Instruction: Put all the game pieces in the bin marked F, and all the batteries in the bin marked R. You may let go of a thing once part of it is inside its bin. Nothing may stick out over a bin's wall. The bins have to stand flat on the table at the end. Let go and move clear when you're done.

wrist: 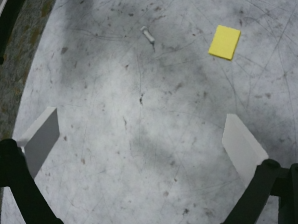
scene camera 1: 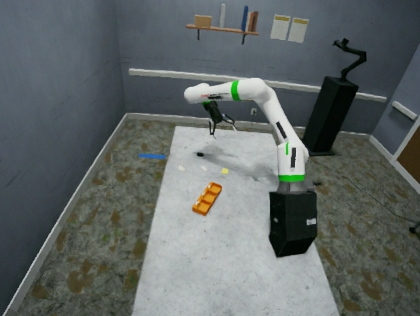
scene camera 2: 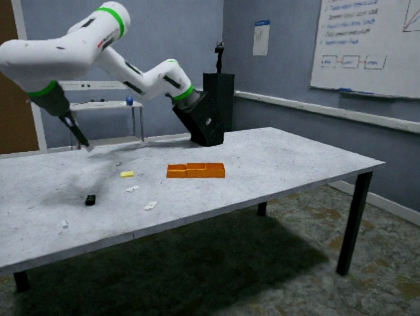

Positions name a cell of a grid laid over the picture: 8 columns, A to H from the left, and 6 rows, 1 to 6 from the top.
Labels:
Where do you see an orange bin block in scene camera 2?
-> At D4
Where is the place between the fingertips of my gripper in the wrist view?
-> D4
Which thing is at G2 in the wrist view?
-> A yellow flat piece.

